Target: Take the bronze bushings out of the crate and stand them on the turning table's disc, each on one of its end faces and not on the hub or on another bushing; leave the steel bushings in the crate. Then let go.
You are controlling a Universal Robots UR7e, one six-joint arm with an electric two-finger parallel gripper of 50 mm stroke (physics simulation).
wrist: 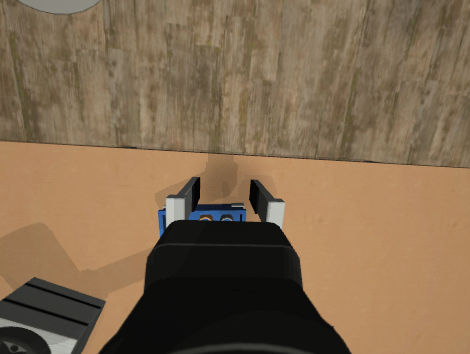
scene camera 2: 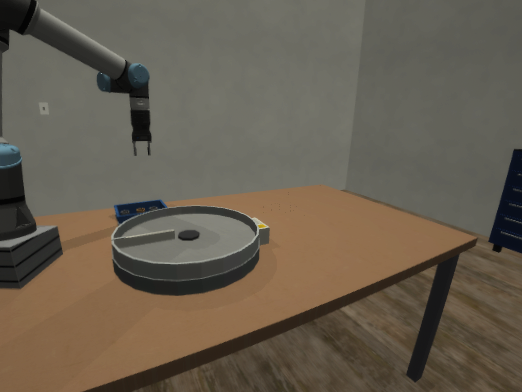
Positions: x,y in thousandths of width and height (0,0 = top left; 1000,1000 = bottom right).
Labels:
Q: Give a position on a grey disc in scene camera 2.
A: At 380,606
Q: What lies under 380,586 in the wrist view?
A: My gripper.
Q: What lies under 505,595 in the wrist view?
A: A blue crate.

